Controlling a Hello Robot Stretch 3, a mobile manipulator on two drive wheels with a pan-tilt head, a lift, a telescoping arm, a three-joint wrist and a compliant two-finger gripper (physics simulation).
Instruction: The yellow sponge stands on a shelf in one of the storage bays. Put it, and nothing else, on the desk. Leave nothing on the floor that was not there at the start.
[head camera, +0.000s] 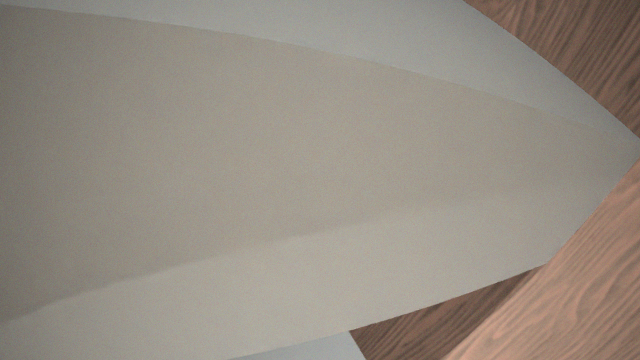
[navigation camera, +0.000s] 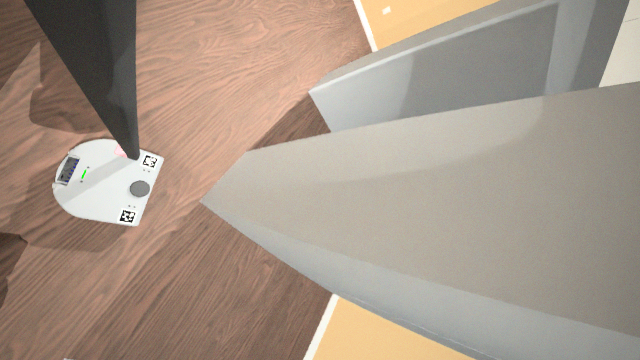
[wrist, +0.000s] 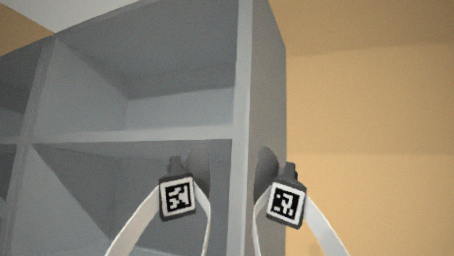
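Where they show: gripper, fingertip midpoint: (wrist: 232, 164); robot's base, link origin: (navigation camera: 139, 187).
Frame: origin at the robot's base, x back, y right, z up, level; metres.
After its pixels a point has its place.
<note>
My gripper (wrist: 232, 164) {x 0.022, y 0.505, z 1.331 m} is open, with the two fingertips apart and no object between them. In the wrist view it is in front of the right edge of a grey shelf unit (wrist: 241, 115) {x 0.044, y 0.843, z 1.468 m}. The two bays at the right of the unit show there; the upper one looks empty, and the lower one is partly hidden behind the left finger. The yellow sponge does not show in these views. I cannot make out the desk in them. The gripper does not show in the head or navigation view.
A large grey-beige panel (head camera: 300, 150) {x -0.341, y -0.083, z 1.076 m} (navigation camera: 425, 200) {x -0.362, y -0.133, z 1.177 m} fills much of the head and navigation views, close to the camera. A second grey unit (navigation camera: 480, 60) {x -1.043, y -1.178, z 1.342 m} stands behind it. My white base (navigation camera: 100, 195) {x 0.115, y 0.066, z 0.160 m} and dark mast (navigation camera: 105, 60) {x 0.051, y -0.117, z 1.071 m} are at the left, on the wooden floor (navigation camera: 225, 75) {x -0.162, y -0.849, z 0.000 m}. Yellow walls (wrist: 370, 110) {x 0.532, y 1.142, z 1.603 m} stand beyond.
</note>
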